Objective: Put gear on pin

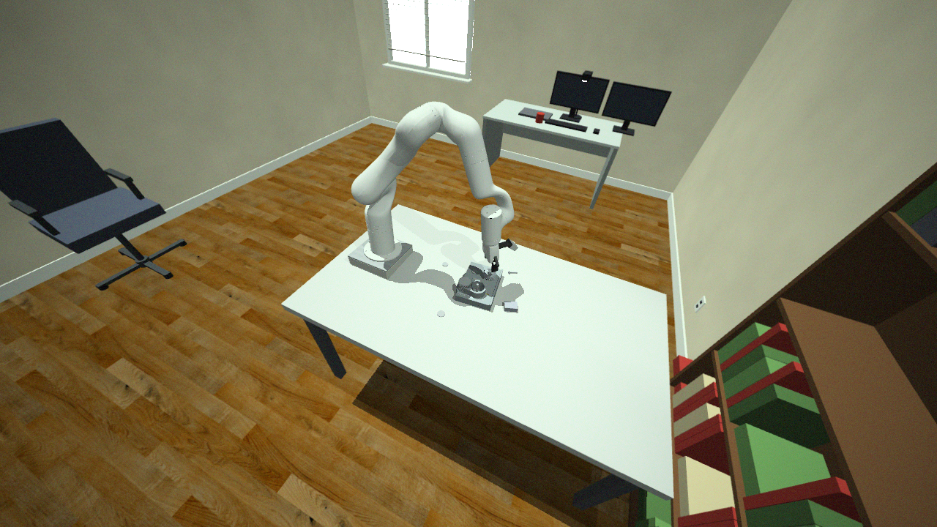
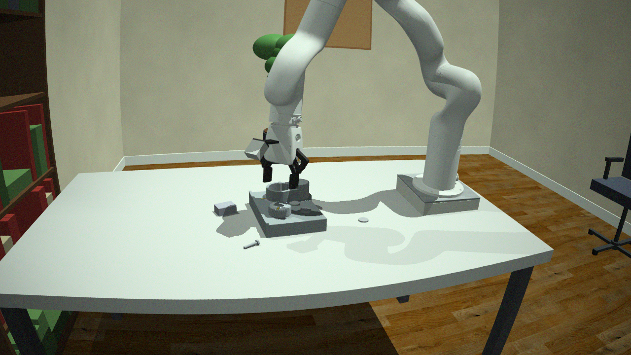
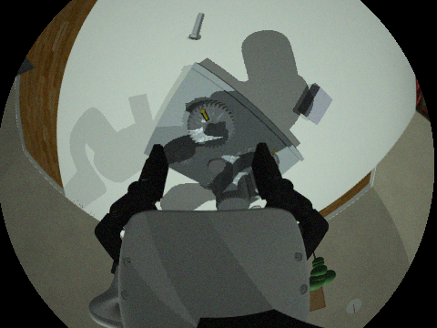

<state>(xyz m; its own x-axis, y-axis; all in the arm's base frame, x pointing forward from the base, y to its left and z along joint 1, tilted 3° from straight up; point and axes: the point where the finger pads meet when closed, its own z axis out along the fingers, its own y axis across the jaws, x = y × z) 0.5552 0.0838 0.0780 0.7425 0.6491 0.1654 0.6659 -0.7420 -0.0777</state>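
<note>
My hand is 80 mm above the toothed gear. Round my hand: grey block (150 mm ahead, 110 mm to the right, 120 mm below); then screw (90 mm ahead, 110 mm to the left, 130 mm below).
</note>
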